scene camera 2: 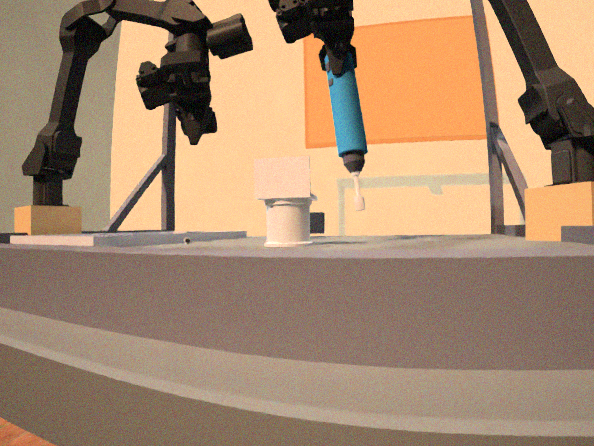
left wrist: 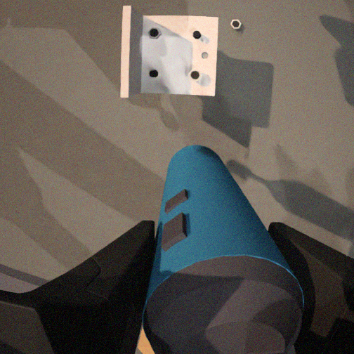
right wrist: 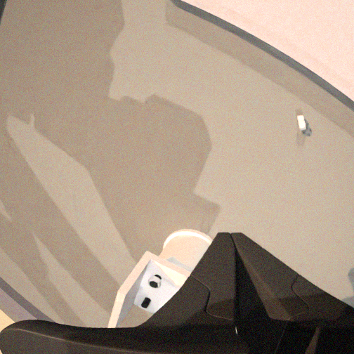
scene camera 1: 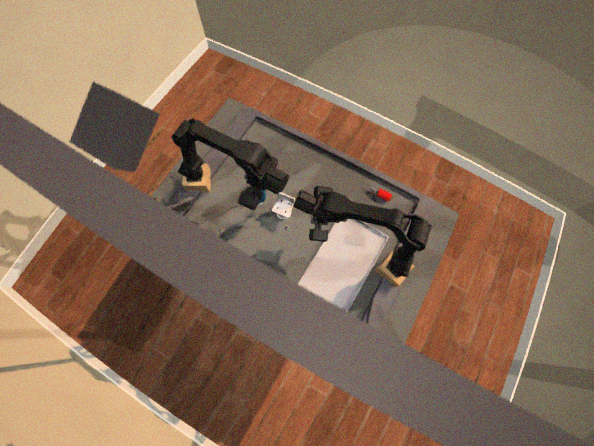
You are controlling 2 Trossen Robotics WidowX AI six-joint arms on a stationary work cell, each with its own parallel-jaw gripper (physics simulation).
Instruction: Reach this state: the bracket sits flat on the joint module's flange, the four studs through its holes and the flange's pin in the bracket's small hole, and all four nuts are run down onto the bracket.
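Seen in the pictures: left gripper, between the fingertips: [scene camera 2: 338, 82] [scene camera 1: 260, 189]; right gripper, between the fingertips: [scene camera 2: 193, 144]; left arm's base, origin of its link: [scene camera 1: 194, 174]; right arm's base, origin of its link: [scene camera 1: 397, 266].
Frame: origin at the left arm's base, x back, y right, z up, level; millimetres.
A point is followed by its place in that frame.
Observation:
The white L-shaped bracket [scene camera 1: 284, 206] @[x -375, y 150, z -6 mm] [scene camera 2: 282, 177] @[x -384, y 118, z 13 mm] [left wrist: 175, 55] sits on the pale round joint module [scene camera 2: 288, 223] @[x -377, y 122, z -44 mm] [right wrist: 187, 247]. Four dark studs show in its holes; the small hole [left wrist: 204, 55] lies between two of them. A hexagonal rim shows around the upper left stud in the left wrist view; nut seating is unclear. A loose nut [scene camera 2: 187, 240] @[x -507, y 251, z -67 mm] [left wrist: 235, 24] [right wrist: 301, 122] lies on the table. My left gripper [scene camera 2: 340, 65] @[x -295, y 149, z 159 mm] [left wrist: 211, 233] is shut on a blue nut driver [scene camera 2: 346, 105] @[x -295, y 123, z 114 mm], its tip beside and apart from the bracket. My right gripper [scene camera 2: 195, 137] @[x -496, y 220, z 76 mm] [right wrist: 227, 243] is shut and empty, above the table.
A white board [scene camera 1: 345, 265] @[x -614, y 386, z -68 mm] [scene camera 2: 52, 240] @[x -699, y 204, z -62 mm] lies near the right arm's base. A red cylinder [scene camera 1: 384, 195] @[x -801, y 96, z -41 mm] lies near the table's far side. A grey beam [scene camera 1: 200, 260] @[x -335, y 564, z 968 mm] crosses scene camera 1's view. A small dark block [scene camera 2: 317, 222] @[x -220, y 492, z -40 mm] shows behind the module.

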